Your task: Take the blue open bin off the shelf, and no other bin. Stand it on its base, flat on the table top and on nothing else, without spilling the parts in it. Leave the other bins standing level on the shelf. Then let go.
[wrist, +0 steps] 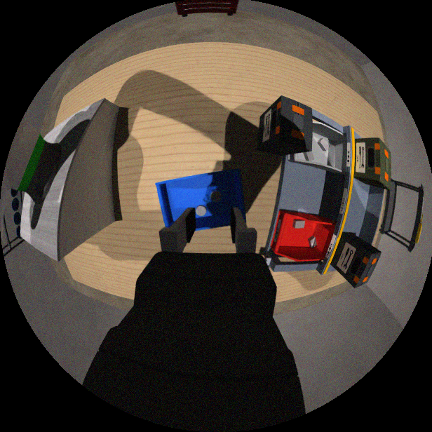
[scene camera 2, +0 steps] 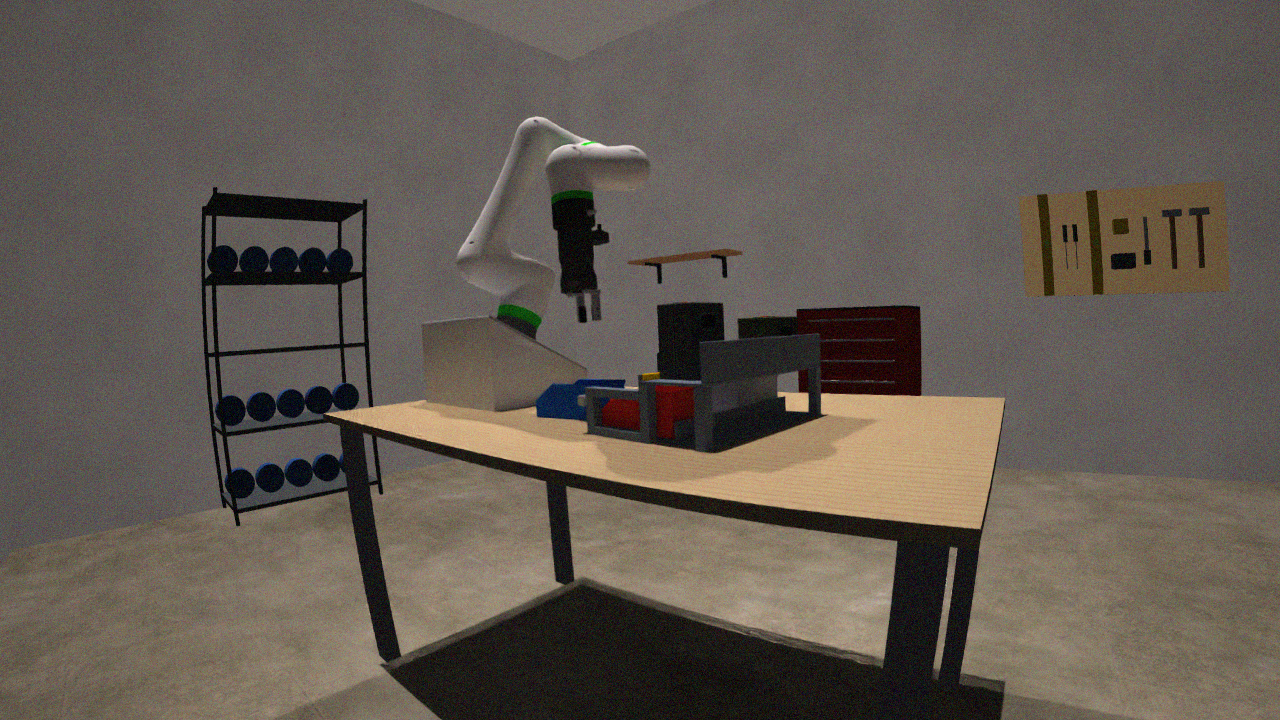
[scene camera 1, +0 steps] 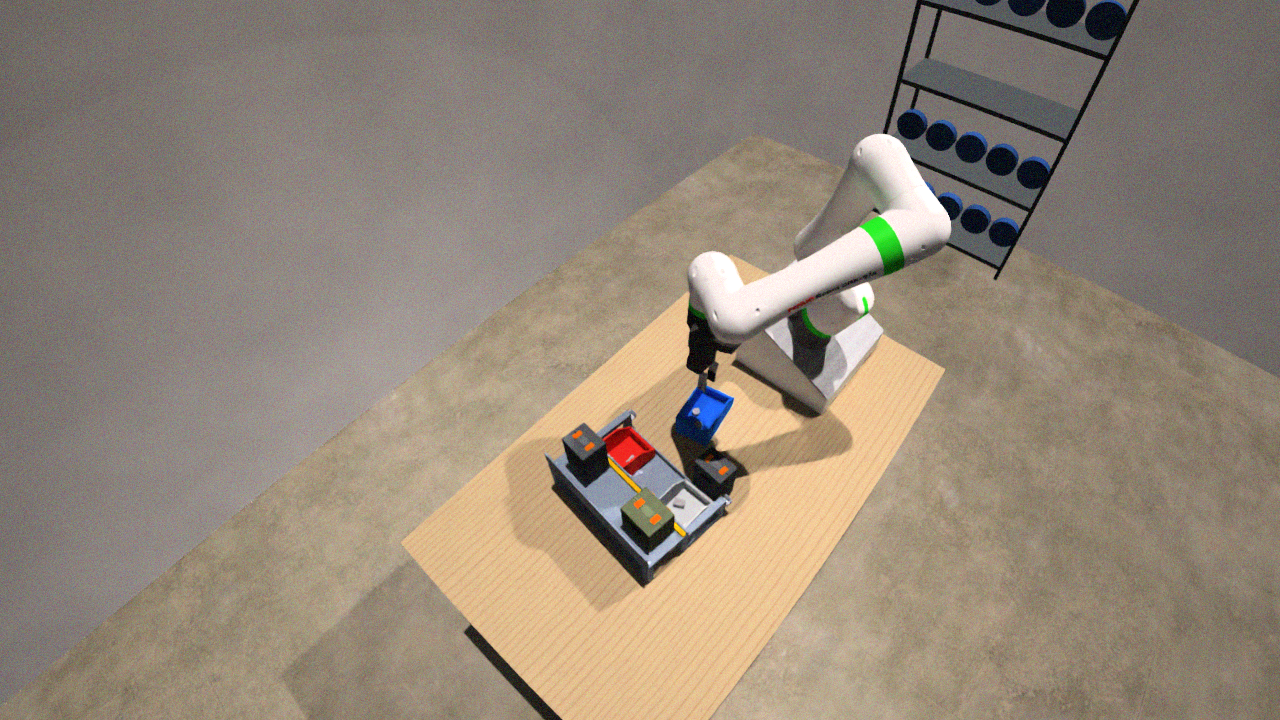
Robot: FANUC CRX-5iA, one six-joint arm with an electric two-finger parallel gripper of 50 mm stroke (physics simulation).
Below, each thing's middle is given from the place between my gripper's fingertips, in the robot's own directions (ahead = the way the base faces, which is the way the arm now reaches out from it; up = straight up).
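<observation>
With the blue open bin [scene camera 1: 714, 405], my gripper is 170 mm above it, 30 mm past it and 20 mm to the left of it. Going by their middles, that blue open bin is the nearest to my gripper of the things named here. Counting from my hand, I find the grey bin [scene camera 1: 697, 502] 160 mm below, 240 mm ahead and 160 mm to the left. The dark box [scene camera 1: 714, 474] is 140 mm below my hand, 120 mm ahead of it and 160 mm to the left of it, while the red bin [scene camera 2: 673, 403] sits 160 mm below my hand, 250 mm ahead and 70 mm to the right.
</observation>
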